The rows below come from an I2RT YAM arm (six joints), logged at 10 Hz.
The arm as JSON. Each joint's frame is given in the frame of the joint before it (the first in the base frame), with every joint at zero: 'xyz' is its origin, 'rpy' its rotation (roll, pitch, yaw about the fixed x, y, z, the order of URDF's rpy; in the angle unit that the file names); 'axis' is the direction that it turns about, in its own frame. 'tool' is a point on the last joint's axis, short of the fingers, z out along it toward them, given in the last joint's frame.
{
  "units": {
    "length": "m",
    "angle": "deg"
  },
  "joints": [
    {
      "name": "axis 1",
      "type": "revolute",
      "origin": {
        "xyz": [
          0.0,
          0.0,
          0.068
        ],
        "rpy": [
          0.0,
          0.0,
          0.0
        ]
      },
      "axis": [
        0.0,
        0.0,
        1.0
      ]
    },
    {
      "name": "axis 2",
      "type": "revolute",
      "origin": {
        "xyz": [
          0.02,
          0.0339,
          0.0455
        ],
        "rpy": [
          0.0,
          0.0,
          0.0
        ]
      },
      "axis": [
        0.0,
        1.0,
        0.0
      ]
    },
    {
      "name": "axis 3",
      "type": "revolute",
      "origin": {
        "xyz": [
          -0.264,
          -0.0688,
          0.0
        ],
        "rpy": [
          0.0,
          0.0,
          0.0
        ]
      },
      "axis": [
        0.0,
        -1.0,
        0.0
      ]
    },
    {
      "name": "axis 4",
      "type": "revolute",
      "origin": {
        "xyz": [
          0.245,
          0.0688,
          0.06
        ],
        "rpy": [
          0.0,
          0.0,
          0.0
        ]
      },
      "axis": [
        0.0,
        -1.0,
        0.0
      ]
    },
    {
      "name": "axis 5",
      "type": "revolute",
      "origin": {
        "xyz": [
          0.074,
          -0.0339,
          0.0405
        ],
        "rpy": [
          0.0,
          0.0,
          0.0
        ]
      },
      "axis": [
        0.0,
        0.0,
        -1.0
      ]
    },
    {
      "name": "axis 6",
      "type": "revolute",
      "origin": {
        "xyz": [
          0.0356,
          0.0,
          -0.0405
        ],
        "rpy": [
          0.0,
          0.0,
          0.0
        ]
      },
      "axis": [
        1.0,
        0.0,
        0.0
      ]
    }
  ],
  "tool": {
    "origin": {
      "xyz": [
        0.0,
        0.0,
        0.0
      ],
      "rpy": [
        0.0,
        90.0,
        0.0
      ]
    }
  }
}
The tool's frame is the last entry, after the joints.
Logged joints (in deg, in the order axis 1, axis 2, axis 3, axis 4, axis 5, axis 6), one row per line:
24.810, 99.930, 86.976, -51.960, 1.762, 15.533
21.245, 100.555, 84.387, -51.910, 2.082, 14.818
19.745, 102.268, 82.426, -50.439, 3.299, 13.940
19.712, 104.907, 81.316, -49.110, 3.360, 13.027
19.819, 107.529, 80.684, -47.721, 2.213, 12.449
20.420, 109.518, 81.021, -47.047, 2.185, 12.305
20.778, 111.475, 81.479, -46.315, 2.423, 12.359
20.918, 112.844, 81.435, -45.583, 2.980, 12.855
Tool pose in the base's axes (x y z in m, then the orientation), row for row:
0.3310, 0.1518, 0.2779, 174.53, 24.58, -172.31
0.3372, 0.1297, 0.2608, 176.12, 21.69, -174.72
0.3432, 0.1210, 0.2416, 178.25, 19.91, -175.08
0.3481, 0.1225, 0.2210, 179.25, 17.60, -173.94
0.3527, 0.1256, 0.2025, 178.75, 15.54, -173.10
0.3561, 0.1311, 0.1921, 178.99, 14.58, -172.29
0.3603, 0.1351, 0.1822, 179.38, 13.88, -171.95
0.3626, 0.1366, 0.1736, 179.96, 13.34, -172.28
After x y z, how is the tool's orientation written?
As angles about the fixed x, y, z axes (roll, pitch, yaw), in degrees.
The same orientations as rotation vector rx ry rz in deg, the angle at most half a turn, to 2 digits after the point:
-12.05, 155.10, 9.69
-8.32, 158.16, 6.76
-7.30, 159.98, 3.65
-8.75, 162.21, 2.39
-10.15, 164.22, 3.14
-11.31, 165.11, 2.88
-11.77, 165.76, 2.32
-11.23, 166.31, 1.37

